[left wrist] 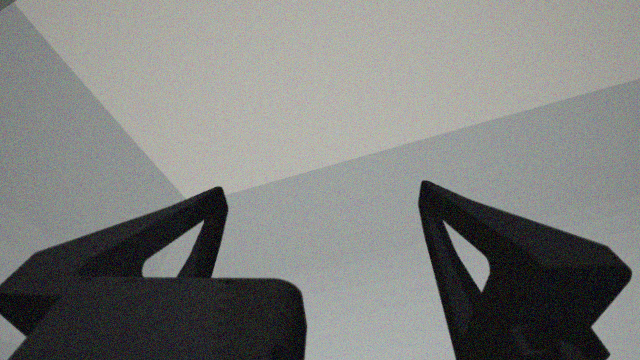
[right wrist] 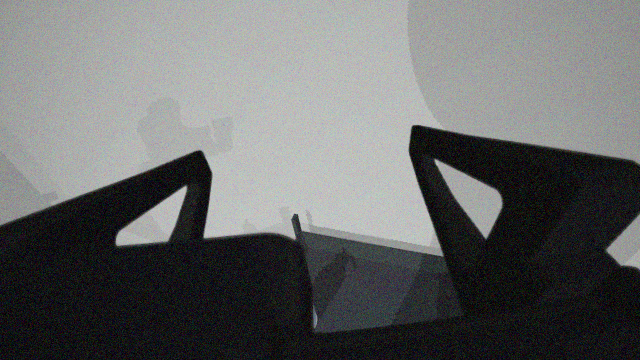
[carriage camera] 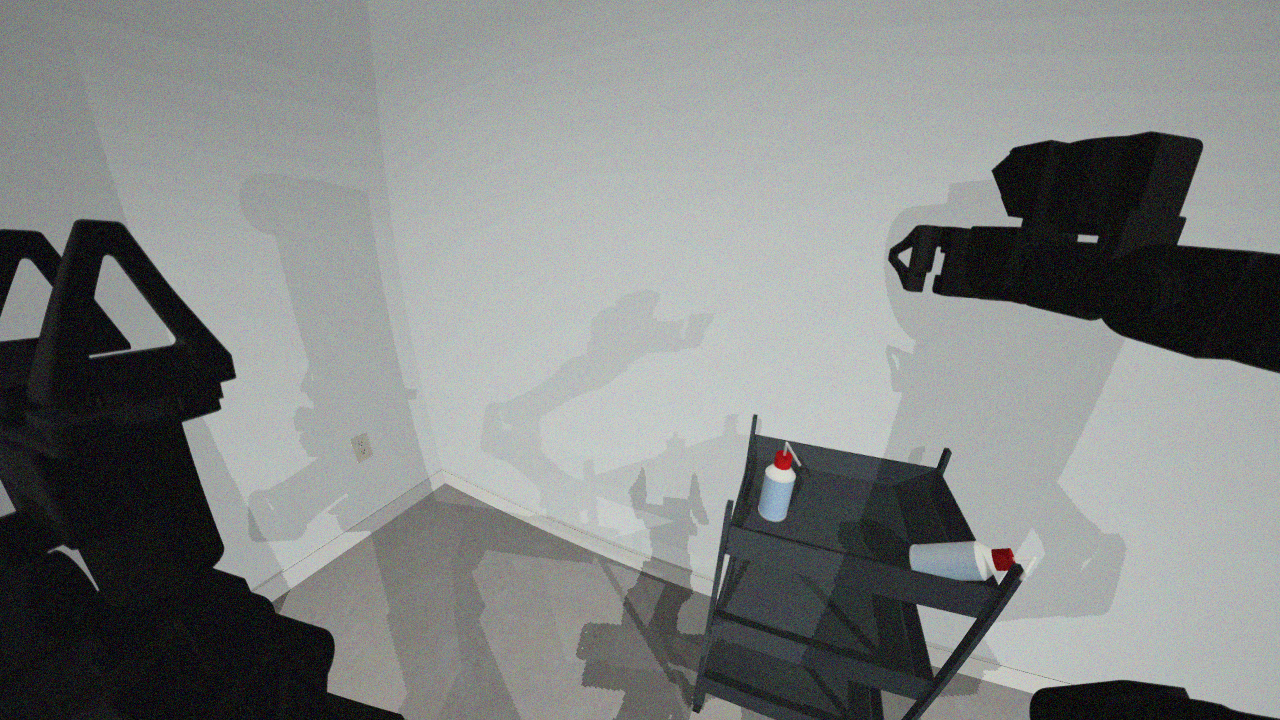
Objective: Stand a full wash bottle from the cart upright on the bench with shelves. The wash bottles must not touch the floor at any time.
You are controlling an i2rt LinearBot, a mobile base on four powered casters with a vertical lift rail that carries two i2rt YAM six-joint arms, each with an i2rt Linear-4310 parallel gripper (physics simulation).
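Frame: origin at the left arm's base, x ahead, y left, z up, level; millimetres.
Where they show: left gripper, fingertip midpoint: (left wrist: 320,194) (carriage camera: 55,225); right gripper, fingertip midpoint: (right wrist: 307,149) (carriage camera: 924,257).
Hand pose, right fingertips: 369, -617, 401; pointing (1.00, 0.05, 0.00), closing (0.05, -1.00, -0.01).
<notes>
After its pixels a point has its place, as x, y, z.
A wash bottle (carriage camera: 776,492) @(481, -522, -51) with pale blue liquid and a red cap stands upright at the left of the top tray of the dark cart (carriage camera: 805,554) @(354, -546, -78) (right wrist: 380,295) @(555, -707, -127). A second wash bottle (carriage camera: 948,561) @(313, -769, -52) lies tipped across the tray's front right corner, with its red cap and nozzle toward the corner post. My left gripper (carriage camera: 60,231) @(31, -7, 436) (left wrist: 320,194) @(31, -7, 436) is open and empty, pointing up at the far left. My right gripper (carriage camera: 898,257) (right wrist: 307,149) @(369, -617, 401) is open and empty, pointing sideways well above the cart. The bench with shelves does not show in these views.
Pale walls meet in a corner behind the cart, with an outlet (carriage camera: 360,446) @(936, 947, -381) low on the left wall. Grey floor (carriage camera: 528,600) @(684, 158, -789) shows left of the cart. The cart has lower shelves and raised corner posts. Arm shadows fall across the wall and cart. A dark part sits at the bottom right.
</notes>
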